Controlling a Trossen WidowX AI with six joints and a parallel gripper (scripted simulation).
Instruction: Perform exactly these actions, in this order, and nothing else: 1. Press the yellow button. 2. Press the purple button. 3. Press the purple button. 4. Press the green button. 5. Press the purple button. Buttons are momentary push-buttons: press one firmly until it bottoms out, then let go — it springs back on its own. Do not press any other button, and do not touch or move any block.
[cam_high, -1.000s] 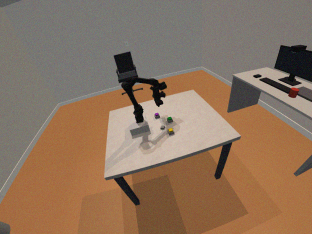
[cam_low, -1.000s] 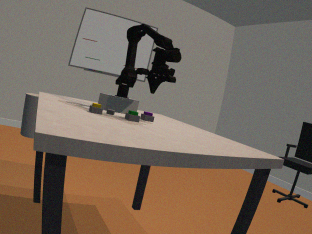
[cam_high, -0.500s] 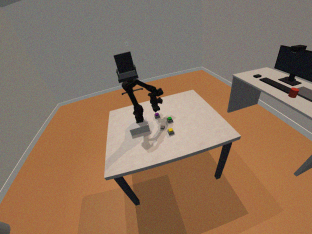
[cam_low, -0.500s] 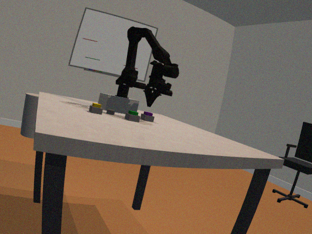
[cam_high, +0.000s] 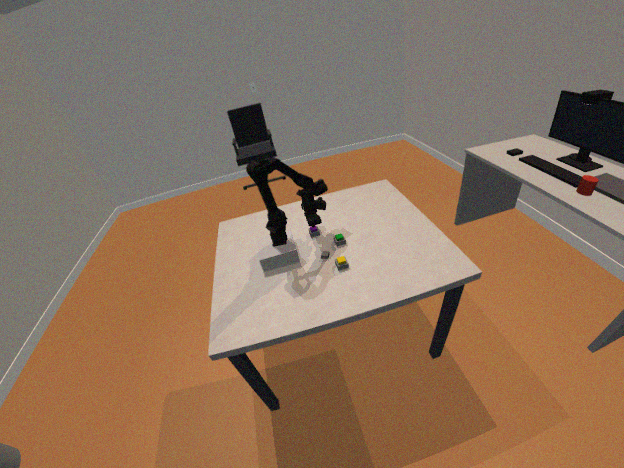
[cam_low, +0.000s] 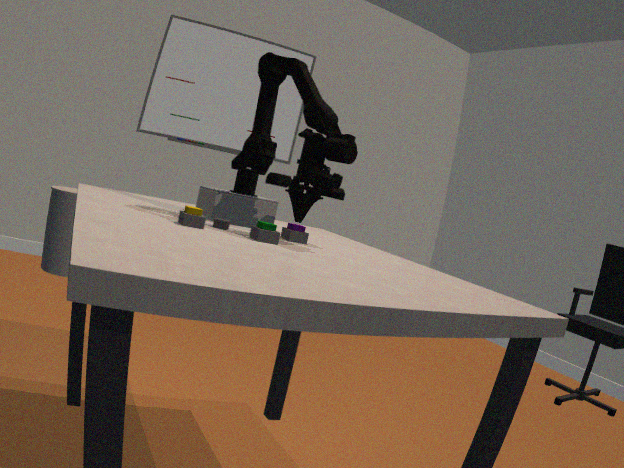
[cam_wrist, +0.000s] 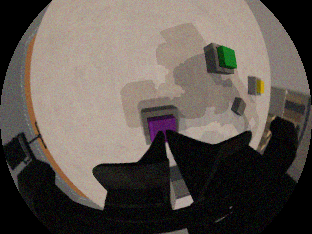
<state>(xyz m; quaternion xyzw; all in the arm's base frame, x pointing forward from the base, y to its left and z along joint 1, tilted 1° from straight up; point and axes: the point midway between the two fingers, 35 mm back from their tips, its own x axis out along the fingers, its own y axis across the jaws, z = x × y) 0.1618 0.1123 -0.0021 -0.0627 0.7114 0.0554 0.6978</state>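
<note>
The purple button is 1 cm below my gripper tip. Also, from my gripper tip: yellow button: 26 cm to the right, 10 cm ahead, 1 cm below; then green button: 12 cm ahead, 10 cm to the right, 1 cm below; then small grey block: 18 cm to the right, 4 cm below, 4 cm ahead.
</note>
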